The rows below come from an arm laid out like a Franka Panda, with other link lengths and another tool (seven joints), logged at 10 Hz.
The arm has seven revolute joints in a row. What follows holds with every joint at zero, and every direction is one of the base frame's.
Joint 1 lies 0.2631 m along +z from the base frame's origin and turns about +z.
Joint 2 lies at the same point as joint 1 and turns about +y.
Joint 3 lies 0.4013 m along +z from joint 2 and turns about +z.
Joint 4 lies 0.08 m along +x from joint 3 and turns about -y.
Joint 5 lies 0.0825 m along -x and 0.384 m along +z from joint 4 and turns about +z.
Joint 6 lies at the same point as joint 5 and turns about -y.
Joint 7 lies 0.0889 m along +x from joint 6 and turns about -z.
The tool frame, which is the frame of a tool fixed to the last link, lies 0.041 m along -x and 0.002 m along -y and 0.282 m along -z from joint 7; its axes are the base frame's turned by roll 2.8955, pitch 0 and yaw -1.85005 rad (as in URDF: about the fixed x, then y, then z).
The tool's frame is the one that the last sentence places.
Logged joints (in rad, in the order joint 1, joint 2, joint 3, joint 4, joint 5, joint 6, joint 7), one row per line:
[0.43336, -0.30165, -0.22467, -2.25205, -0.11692, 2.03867, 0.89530]
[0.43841, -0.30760, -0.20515, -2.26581, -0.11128, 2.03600, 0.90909]
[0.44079, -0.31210, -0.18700, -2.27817, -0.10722, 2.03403, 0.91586]
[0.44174, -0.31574, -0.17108, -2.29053, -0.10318, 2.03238, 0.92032]
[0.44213, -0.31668, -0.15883, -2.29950, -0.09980, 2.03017, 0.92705]
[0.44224, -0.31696, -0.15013, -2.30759, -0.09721, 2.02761, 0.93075]
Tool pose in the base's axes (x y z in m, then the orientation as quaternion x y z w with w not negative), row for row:
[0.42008, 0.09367, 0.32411, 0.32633, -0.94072, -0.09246, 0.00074]
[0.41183, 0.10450, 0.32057, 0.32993, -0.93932, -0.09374, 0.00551]
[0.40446, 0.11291, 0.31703, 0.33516, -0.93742, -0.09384, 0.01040]
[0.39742, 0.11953, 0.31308, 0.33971, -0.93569, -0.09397, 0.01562]
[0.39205, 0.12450, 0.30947, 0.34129, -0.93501, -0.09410, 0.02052]
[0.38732, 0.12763, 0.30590, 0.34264, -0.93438, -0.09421, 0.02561]
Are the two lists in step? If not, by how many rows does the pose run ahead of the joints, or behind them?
They are in step.
